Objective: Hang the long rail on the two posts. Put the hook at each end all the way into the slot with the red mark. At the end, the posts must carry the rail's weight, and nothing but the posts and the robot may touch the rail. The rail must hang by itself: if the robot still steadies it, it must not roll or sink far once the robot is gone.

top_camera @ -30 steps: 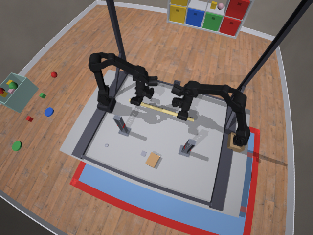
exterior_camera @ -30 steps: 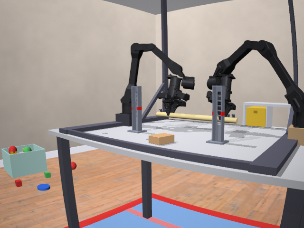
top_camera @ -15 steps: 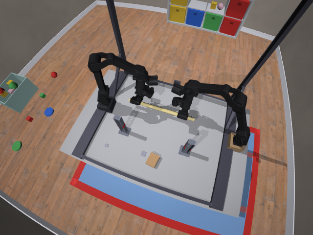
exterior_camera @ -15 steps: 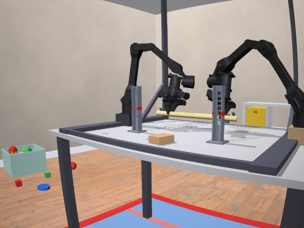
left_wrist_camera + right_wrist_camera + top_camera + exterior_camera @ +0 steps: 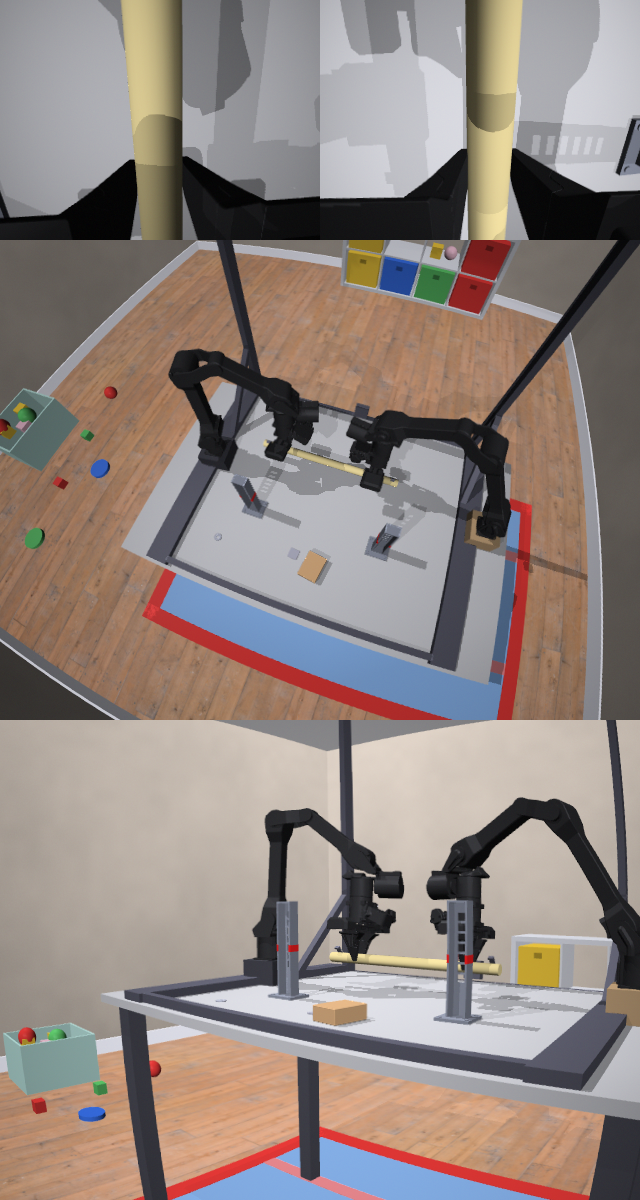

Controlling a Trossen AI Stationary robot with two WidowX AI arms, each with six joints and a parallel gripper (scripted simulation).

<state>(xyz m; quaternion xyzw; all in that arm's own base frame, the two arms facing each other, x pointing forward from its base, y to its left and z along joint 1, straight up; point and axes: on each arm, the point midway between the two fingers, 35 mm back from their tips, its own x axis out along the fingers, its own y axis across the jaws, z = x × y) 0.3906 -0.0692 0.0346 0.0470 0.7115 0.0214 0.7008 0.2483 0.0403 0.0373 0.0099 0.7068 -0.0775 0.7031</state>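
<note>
Right now my right hand is 150 mm to the right of the long pale yellow rail, 20 mm above it and 10 mm short of it. Round my right hand: tan box 330 mm ahead, 200 mm to the left, 90 mm below.
My left hand is 150 mm to the left of the long pale yellow rail and 10 mm above it. The rest, counted from my left hand: tan box 330 mm ahead, 100 mm to the right, 80 mm below.
</note>
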